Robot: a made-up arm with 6 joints. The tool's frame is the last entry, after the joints.
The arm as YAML. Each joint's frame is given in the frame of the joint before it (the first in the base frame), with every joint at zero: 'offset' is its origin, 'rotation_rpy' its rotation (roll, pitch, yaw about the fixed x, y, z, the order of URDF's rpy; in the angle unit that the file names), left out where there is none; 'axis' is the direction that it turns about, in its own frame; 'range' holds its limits. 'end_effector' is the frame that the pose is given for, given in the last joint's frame.
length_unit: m
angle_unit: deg
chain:
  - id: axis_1
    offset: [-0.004, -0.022, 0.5]
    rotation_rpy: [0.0, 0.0, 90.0]
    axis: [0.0, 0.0, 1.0]
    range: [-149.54, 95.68]
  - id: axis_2
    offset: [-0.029, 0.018, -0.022]
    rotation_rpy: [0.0, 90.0, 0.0]
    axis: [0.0, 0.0, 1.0]
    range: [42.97, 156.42]
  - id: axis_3
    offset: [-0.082, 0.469, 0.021]
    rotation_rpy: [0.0, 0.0, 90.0]
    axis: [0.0, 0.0, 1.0]
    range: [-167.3, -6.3]
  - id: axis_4
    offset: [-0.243, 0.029, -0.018]
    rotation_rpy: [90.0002, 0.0, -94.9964]
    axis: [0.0, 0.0, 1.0]
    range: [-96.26, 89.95]
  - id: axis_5
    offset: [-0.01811, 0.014, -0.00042]
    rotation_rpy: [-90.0, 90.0, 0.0]
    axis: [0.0, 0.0, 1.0]
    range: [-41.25, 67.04]
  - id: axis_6
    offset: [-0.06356, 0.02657, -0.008]
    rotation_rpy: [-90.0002, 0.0, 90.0]
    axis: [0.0, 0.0, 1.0]
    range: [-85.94, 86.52]
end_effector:
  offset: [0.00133, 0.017, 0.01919]
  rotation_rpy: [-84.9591, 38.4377, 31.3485]
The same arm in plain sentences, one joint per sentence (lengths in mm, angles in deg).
The arm has six revolute joints in a row. What follows holds with every joint at zero, and every direction is one of the base frame's.
Joint 1 sits 4 mm along -x and 22 mm along -y and 500 mm along +z from the base frame's origin and turns about +z, from -149.54 to 95.68 deg.
Joint 2 sits 18 mm along -x and 29 mm along -y and 22 mm along -z from joint 1 and turns about +y, from 42.97 to 156.42 deg.
Joint 3 sits 469 mm along -x and 21 mm along +y and 82 mm along +z from joint 2 and turns about +y, from -167.3 to -6.3 deg.
Joint 4 sits 243 mm along +x and 18 mm along -y and 29 mm along +z from joint 3 and turns about the direction (0.9962, 0, 0.0871), from -96.26 to 89.95 deg.
Joint 5 sits 2 mm along -x and 14 mm along +y and 18 mm along +z from joint 4 and turns about +y, from -41.25 to 67.04 deg.
Joint 6 sits 61 mm along +x and 8 mm along -y and 32 mm along +z from joint 5 and turns about the direction (0.9962, 0, 0.0871), from -85.94 to 86.52 deg.
The tool frame, which is the frame that the pose is given for, sits 19 mm along +x and 17 mm along -y and 3 mm along +z from joint 6; its axes are the base frame's turned by roll -125.92, pitch -37.75 and yaw -148.98 deg (as in URDF: about the fixed x, then y, then z).

